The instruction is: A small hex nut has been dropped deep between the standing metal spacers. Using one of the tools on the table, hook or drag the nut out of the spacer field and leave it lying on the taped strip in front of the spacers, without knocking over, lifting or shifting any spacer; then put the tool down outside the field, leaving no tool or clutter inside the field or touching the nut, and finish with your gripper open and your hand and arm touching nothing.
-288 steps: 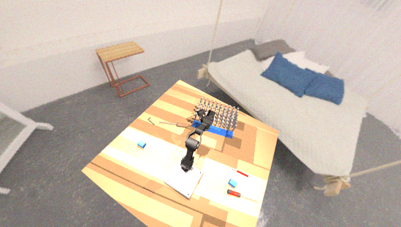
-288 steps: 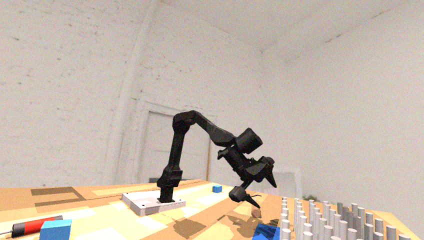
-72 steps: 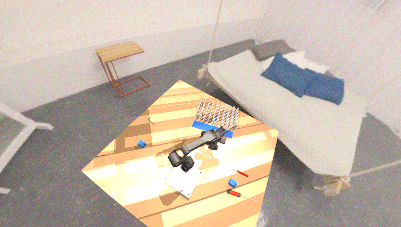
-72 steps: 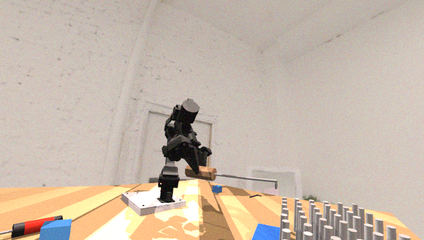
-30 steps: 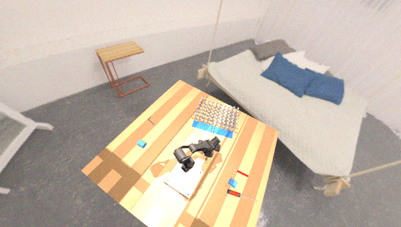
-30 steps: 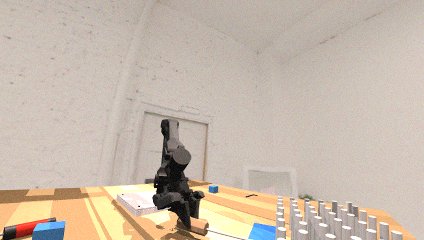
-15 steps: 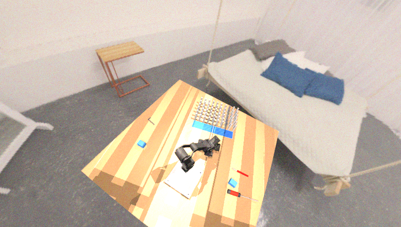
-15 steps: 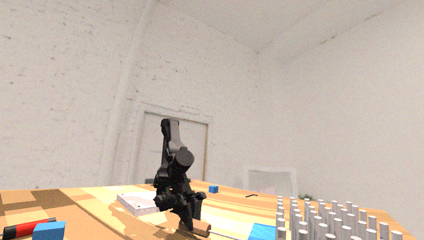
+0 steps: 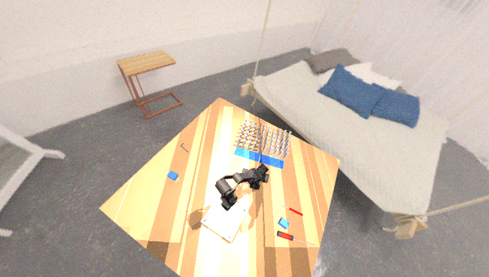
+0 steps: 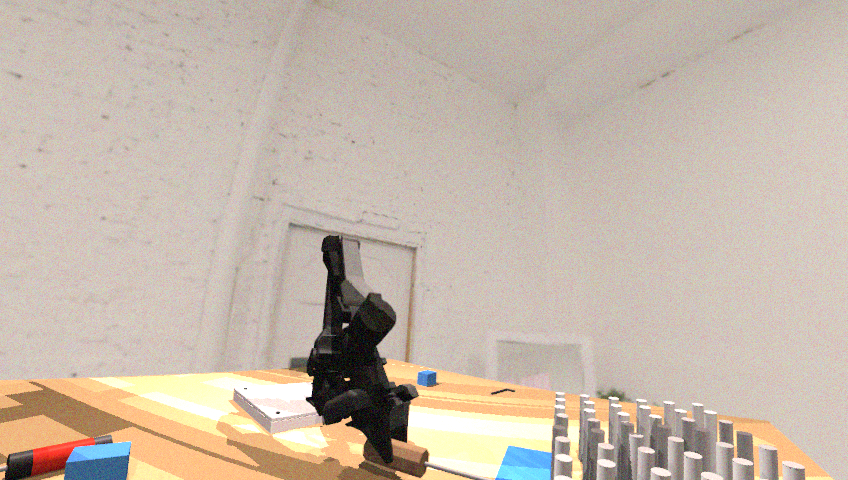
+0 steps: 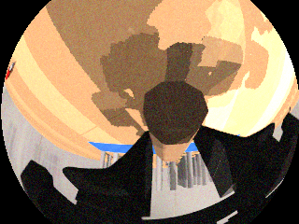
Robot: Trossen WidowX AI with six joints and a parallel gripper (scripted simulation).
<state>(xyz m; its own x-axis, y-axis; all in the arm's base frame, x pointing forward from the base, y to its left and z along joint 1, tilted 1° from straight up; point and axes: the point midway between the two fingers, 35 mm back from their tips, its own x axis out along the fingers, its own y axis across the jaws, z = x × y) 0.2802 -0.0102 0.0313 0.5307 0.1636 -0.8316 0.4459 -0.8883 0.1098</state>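
Now: gripper tip 15 cm short of the blue taped strip, 7 cm to the right of it and 3 cm above it. The rest, counted from my gripper tip: wooden-handled tool 9 cm ahead, 5 cm to the left.
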